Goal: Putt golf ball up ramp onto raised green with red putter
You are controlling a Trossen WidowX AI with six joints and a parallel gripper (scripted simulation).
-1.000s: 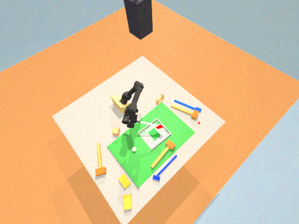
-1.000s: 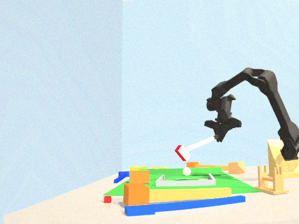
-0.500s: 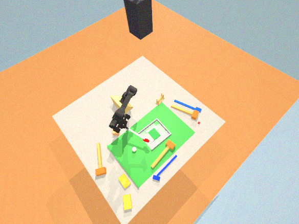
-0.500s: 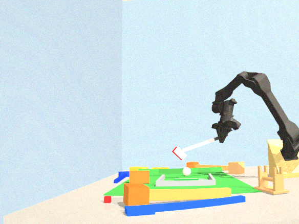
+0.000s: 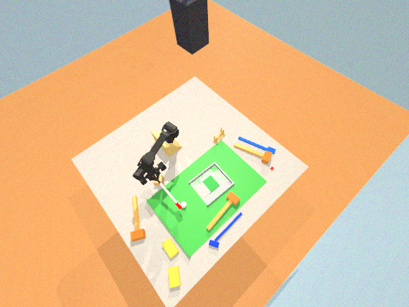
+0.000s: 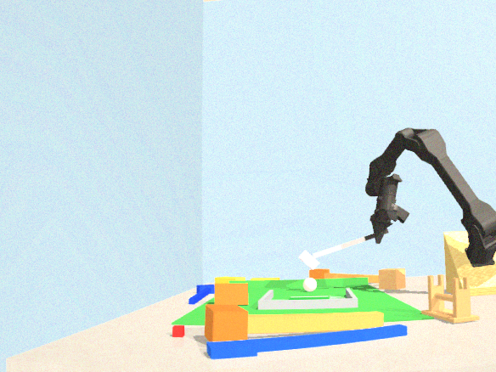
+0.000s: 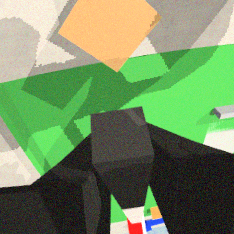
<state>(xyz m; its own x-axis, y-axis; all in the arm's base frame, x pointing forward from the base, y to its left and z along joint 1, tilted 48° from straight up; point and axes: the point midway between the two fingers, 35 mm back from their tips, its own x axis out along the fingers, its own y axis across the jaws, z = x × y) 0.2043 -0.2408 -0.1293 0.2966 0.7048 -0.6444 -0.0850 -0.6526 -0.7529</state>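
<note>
Right now my gripper tip is 11 cm above the orange cube, 4 cm past it and 1 cm to the right of it. Also, from my gripper tip: tiny red cube (67 cm to the left, 48 cm ahead, 13 cm below); white golf ball (22 cm ahead, 12 cm below, 3 cm to the left).
</note>
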